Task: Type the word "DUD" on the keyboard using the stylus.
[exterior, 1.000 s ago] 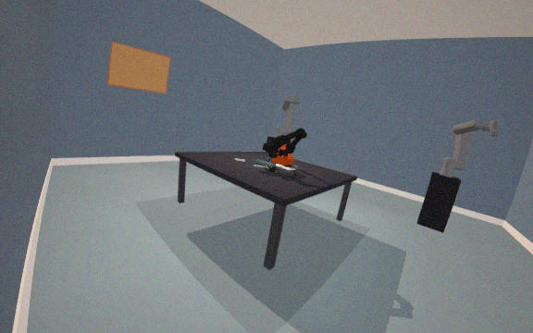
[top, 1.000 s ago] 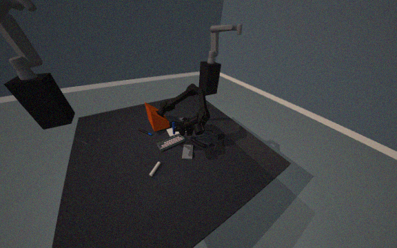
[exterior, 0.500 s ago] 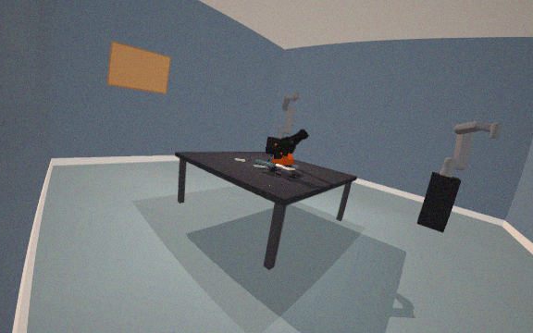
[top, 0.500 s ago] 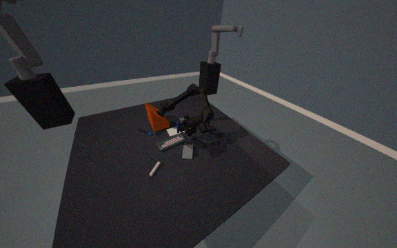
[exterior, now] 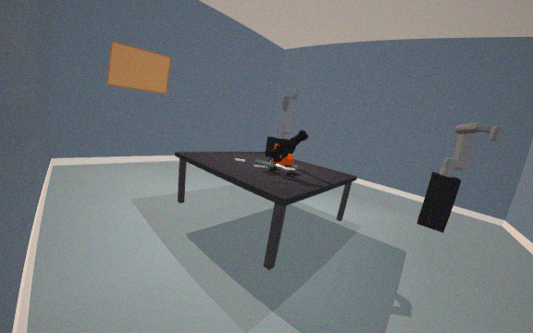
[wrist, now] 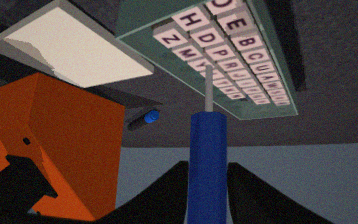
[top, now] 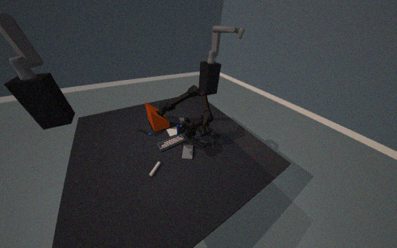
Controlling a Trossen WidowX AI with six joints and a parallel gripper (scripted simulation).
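My gripper tip is 7 cm above the d key. The rest, counted from my gripper tip: white stylus tip 5 cm below; u key 7 cm below, 5 cm to the right, 2 cm ahead; blue stylus 1 cm below.
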